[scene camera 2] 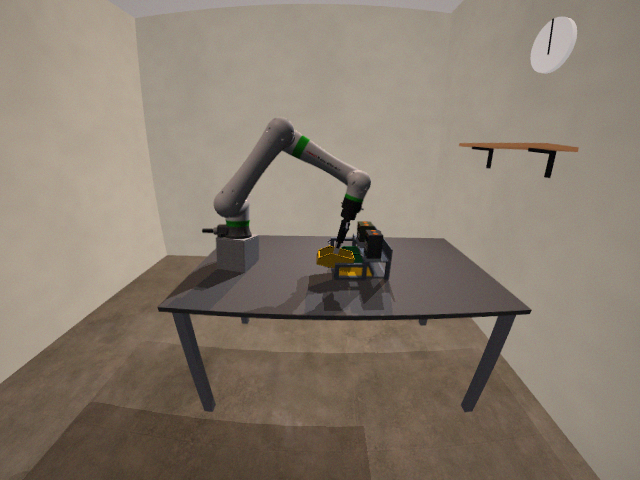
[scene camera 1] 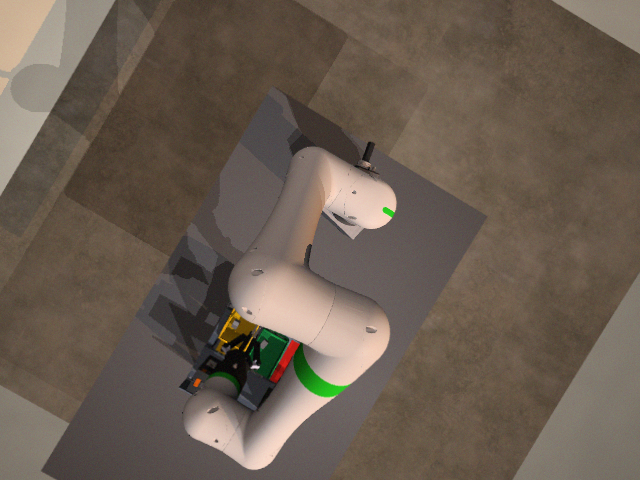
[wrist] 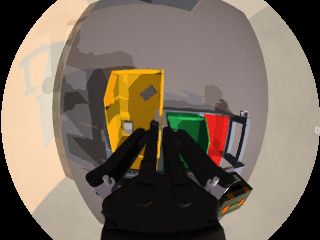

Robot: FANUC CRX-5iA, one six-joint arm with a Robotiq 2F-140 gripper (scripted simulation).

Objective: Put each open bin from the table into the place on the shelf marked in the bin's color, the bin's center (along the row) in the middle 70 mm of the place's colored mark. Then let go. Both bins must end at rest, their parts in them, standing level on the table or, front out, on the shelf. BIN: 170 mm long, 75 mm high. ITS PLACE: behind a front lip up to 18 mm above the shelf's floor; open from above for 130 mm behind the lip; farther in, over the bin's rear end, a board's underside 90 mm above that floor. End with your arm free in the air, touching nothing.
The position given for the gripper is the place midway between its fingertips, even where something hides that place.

Note:
In view: the gripper (wrist: pixel 159 116), a yellow bin (wrist: pixel 122 101), a green bin (scene camera 1: pixel 270 356) and a red mark (wrist: pixel 218 125).
The green bin also shows in the wrist view (wrist: pixel 197 128).

